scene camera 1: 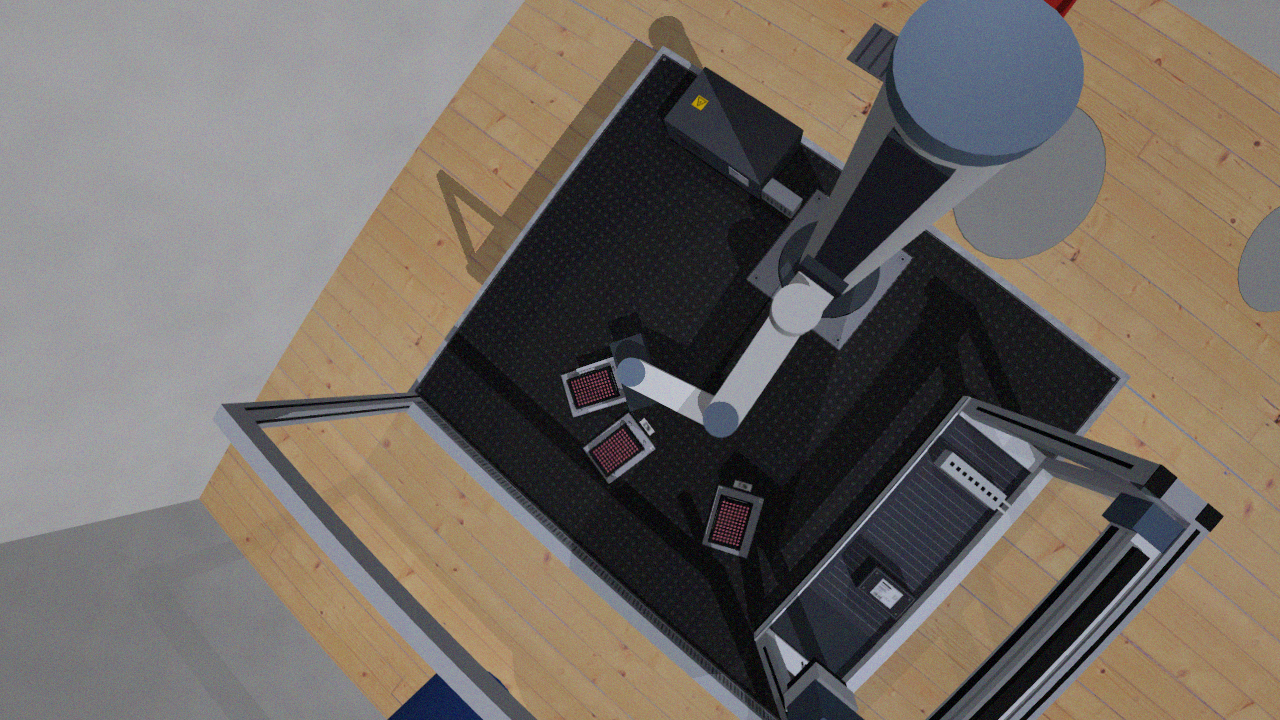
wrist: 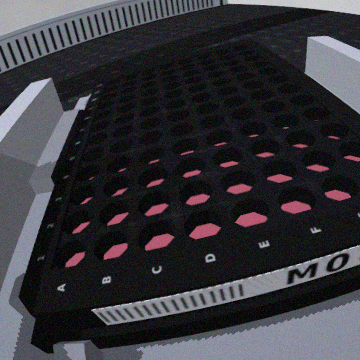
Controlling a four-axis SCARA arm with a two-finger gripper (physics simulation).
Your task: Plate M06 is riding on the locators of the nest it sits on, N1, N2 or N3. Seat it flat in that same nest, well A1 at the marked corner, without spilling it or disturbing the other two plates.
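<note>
Plate M06 (scene camera 1: 593,387) (wrist: 200,150) is a black well plate with pink-filled wells. It is the upper left of the three plates on the black table. My gripper (scene camera 1: 619,376) (wrist: 184,75) is shut on it, with one pale finger on each long side. In the wrist view the label end with "MO" faces the camera and well A1 is at the near left corner. The plate sits over its grey nest (scene camera 1: 567,386) (wrist: 250,339) and casts a shadow on it. A pale locator (wrist: 83,101) shows at the plate's far left corner.
Two other plates (scene camera 1: 617,447) (scene camera 1: 732,522) sit in their nests to the lower right. A dark box (scene camera 1: 729,125) stands at the back and the robot column (scene camera 1: 985,80) is beside it. A framed machine (scene camera 1: 939,510) is at the lower right, and a vented rail (wrist: 107,25) runs behind.
</note>
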